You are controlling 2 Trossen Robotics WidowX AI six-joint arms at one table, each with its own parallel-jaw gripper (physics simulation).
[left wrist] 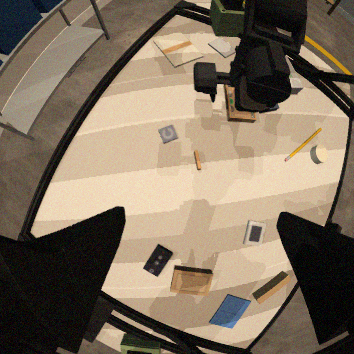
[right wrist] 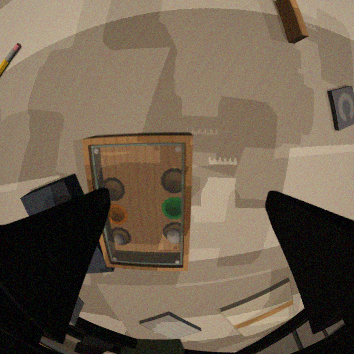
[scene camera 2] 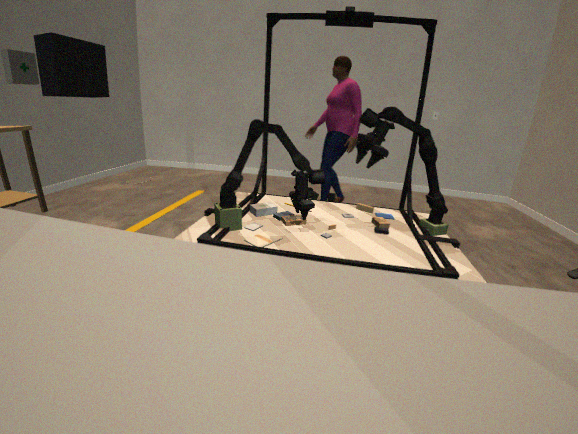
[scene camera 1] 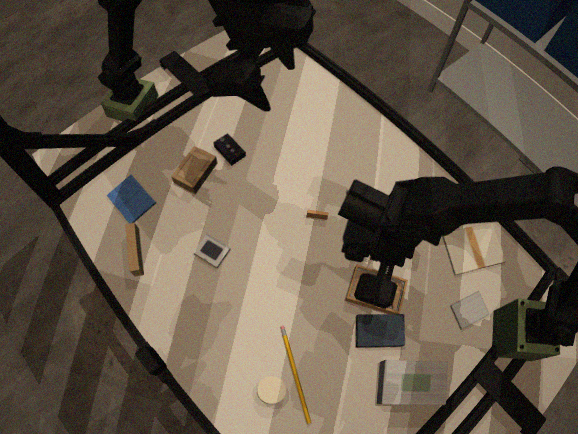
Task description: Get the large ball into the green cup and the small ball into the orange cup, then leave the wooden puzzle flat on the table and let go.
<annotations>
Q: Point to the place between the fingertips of my right gripper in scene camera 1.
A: At 373,266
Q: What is my right gripper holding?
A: Nothing.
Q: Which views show my left gripper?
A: The left wrist view, scene camera 2 and scene camera 1 only.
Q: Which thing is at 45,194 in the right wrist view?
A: A dark blue block.
</annotations>
